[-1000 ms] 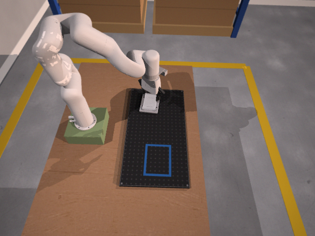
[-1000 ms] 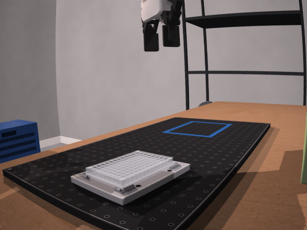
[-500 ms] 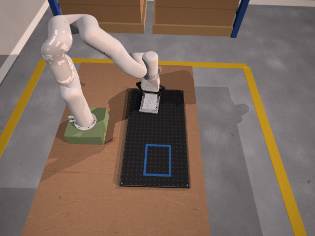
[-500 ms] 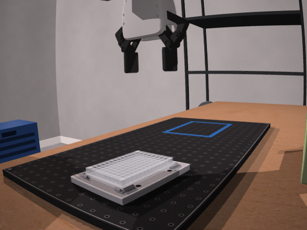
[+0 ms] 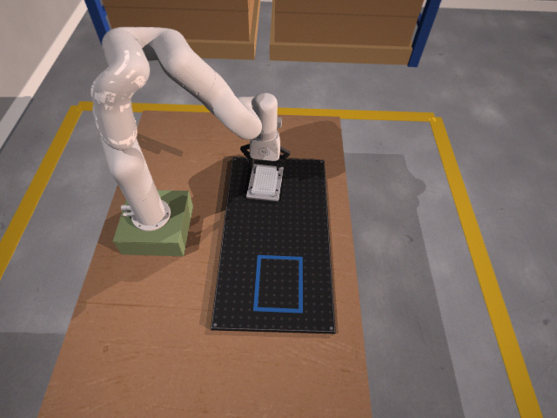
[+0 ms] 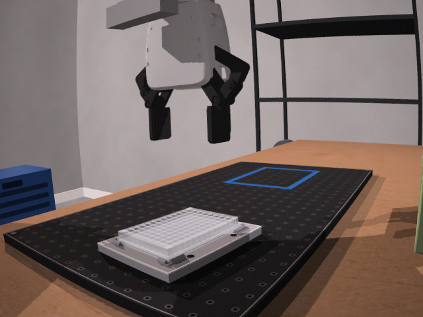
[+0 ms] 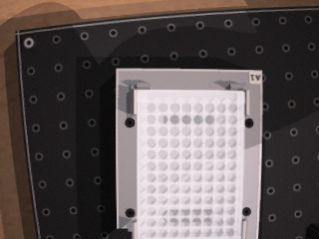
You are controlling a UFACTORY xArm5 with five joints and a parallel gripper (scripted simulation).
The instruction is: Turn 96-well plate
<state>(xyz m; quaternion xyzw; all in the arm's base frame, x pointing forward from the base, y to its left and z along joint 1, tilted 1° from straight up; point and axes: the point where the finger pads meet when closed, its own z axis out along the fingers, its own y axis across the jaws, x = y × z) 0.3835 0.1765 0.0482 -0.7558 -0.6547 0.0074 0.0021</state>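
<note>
Now: the 96-well plate 20 mm to the left of my hand and 110 mm below it. Round my hand: grey plate nest: 20 mm to the left, 130 mm below; then A1 label: 60 mm ahead, 90 mm to the left, 120 mm below.
</note>
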